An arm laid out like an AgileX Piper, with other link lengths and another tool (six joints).
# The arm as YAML. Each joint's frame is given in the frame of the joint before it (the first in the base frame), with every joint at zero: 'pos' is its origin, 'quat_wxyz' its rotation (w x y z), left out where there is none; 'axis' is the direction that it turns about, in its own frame. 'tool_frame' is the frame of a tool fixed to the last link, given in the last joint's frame.
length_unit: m
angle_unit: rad
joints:
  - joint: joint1
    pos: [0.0, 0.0, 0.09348]
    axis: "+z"
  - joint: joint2
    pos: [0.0, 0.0, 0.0]
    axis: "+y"
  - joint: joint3
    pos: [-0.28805, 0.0, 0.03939]
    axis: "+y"
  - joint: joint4
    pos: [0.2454, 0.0, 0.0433]
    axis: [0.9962, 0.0, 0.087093]
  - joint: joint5
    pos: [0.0, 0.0, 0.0]
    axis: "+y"
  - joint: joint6
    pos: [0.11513, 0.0, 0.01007]
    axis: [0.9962, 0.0, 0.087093]
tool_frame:
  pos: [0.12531, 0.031, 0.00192]
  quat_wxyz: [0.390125, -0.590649, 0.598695, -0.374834]
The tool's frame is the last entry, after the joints.
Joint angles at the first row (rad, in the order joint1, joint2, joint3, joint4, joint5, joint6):
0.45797, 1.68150, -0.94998, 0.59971, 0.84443, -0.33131
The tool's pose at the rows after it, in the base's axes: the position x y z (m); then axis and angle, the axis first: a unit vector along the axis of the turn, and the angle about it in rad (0 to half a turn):
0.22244 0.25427 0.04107 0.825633 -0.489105 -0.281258 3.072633
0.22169 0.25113 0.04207 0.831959 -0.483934 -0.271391 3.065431
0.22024 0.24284 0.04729 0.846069 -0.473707 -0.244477 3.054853
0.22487 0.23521 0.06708 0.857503 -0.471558 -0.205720 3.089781
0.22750 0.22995 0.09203 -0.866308 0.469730 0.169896 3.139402
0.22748 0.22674 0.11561 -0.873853 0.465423 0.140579 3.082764
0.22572 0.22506 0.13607 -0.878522 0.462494 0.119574 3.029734
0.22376 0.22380 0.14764 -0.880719 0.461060 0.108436 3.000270
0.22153 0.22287 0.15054 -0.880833 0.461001 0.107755 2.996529
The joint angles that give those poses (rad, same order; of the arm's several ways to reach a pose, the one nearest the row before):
0.45797, 1.68147, -0.95198, 0.59342, 0.84900, -0.33131
0.46043, 1.67066, -0.95200, 0.57002, 0.85135, -0.33131
0.46656, 1.63174, -0.94805, 0.51095, 0.85524, -0.32441
0.46656, 1.55018, -0.94805, 0.45470, 0.85320, -0.30297
0.46655, 1.45816, -0.94808, 0.41789, 0.85322, -0.28703
0.46655, 1.37585, -0.94807, 0.40056, 0.85322, -0.28523
0.46653, 1.30728, -0.94807, 0.39632, 0.85322, -0.28465
0.46658, 1.26784, -0.94808, 0.39408, 0.85501, -0.28284
0.46656, 1.25521, -0.94775, 0.39235, 0.86282, -0.27853

